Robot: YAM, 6 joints.
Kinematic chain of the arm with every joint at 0, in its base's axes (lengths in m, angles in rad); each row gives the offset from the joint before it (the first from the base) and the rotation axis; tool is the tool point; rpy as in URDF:
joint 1: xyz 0 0 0.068 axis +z
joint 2: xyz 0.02 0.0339 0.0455 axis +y
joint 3: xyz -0.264 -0.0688 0 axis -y
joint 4: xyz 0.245 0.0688 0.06 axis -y
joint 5: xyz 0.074 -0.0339 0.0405 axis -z
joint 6: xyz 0.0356 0 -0.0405 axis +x
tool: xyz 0 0 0 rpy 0 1.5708 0
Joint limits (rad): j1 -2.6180..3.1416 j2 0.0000..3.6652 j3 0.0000..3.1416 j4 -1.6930..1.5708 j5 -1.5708..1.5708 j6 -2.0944..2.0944
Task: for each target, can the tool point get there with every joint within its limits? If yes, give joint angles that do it. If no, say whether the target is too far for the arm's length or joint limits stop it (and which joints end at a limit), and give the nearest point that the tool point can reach.
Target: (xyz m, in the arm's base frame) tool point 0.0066 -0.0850 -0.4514
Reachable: no: joint limits stop it (at a limit: joint 2) | nearest point 0.0094 -0.1205 -0.3570 | short by 0.101 m
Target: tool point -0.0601 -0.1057 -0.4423
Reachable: no: joint limits stop it (at a limit: joint 2) | nearest point -0.0715 -0.1258 -0.3651 | short by 0.081 m
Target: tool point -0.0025 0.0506 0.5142
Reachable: yes | joints -1.7121 0.5659 1.7155 -1.0473 0.2739 1.3345
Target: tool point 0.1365 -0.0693 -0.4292
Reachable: no: joint limits stop it (at a limit: joint 2) | nearest point 0.1486 -0.0754 -0.3709 | short by 0.060 m
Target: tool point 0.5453 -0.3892 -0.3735
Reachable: no: too far | nearest point 0.4276 -0.3052 -0.2517 | short by 0.189 m
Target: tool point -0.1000 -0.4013 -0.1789
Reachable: yes | joints -1.7371 3.1647 1.5458 1.1698 1.1320 -0.1919
